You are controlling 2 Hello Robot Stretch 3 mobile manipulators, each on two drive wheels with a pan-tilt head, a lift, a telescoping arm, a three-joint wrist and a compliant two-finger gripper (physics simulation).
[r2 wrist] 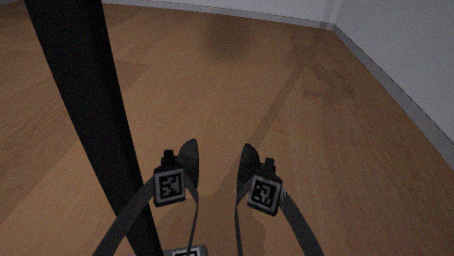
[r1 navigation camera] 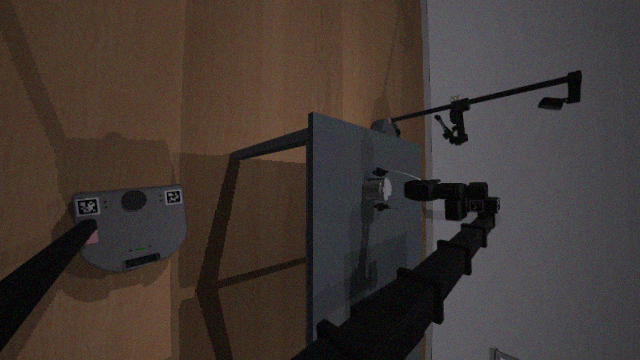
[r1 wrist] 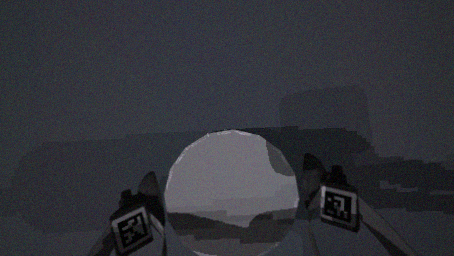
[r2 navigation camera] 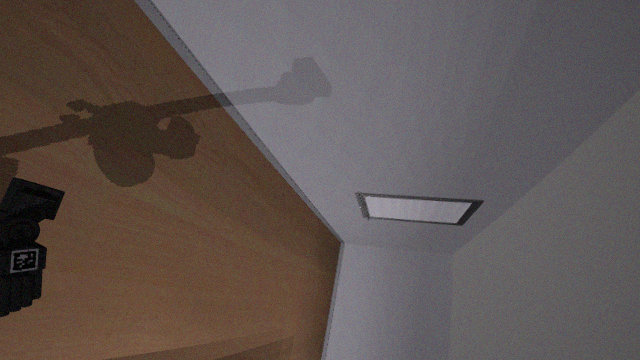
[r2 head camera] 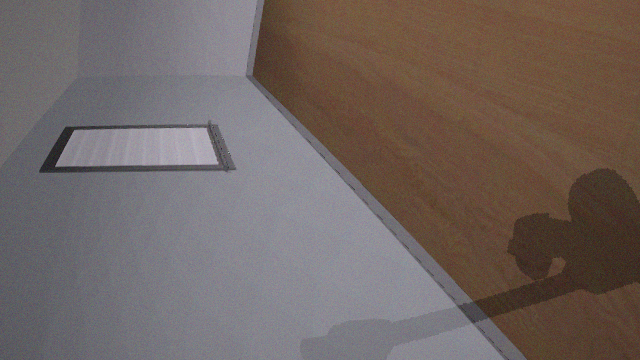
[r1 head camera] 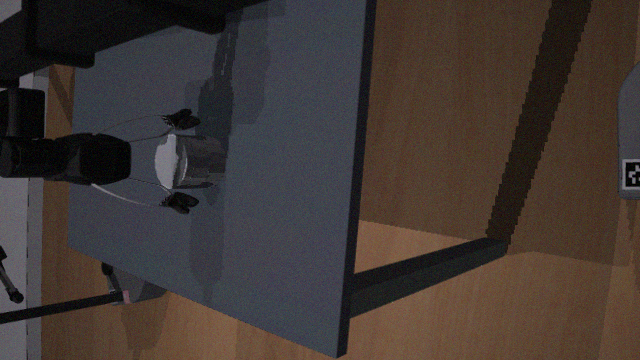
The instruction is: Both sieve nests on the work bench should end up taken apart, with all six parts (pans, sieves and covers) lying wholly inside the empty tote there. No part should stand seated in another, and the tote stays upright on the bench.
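A shiny metal sieve nest stands upright on the dark work bench, with its round pale cover on top. The r1 gripper is open, with one fingertip on each side of the nest near its top. A small gap shows on both sides in the r1 wrist view. The r2 gripper is open and empty above the floor, away from the bench. The second nest and the tote do not show clearly in any view.
The r1 arm crosses above the bench and hides part of it. The r1 base stands on the floor in front. The r2 base stands beyond the bench's end. A wall with a window shows in r2's views.
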